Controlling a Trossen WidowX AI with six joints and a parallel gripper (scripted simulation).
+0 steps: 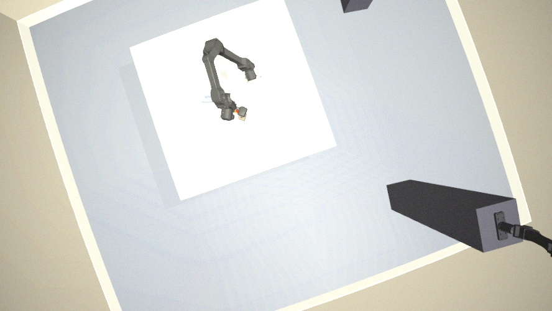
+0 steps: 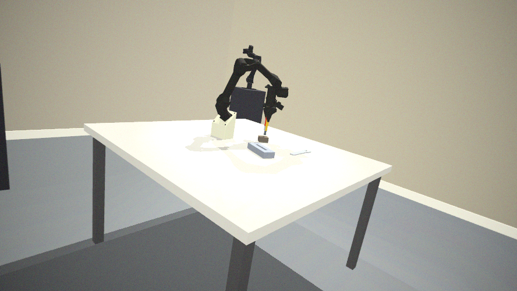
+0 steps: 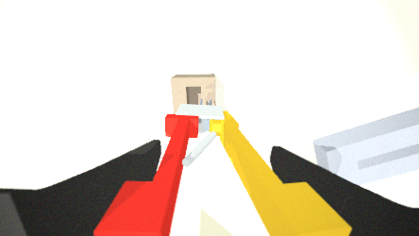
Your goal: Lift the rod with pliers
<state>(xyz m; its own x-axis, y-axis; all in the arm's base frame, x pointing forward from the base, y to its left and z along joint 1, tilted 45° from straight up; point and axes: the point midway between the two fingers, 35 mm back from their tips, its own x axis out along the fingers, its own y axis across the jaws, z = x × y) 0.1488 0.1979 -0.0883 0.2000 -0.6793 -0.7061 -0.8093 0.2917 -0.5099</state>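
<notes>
The channel block is 18 cm to the right of my gripper tip, 17 cm ahead of it and 12 cm below it. The rest, counted from my gripper tip: brown holster (13 cm below, 2 cm behind, 1 cm to the left); rod (24 cm ahead, 14 cm below, 11 cm to the left).
</notes>
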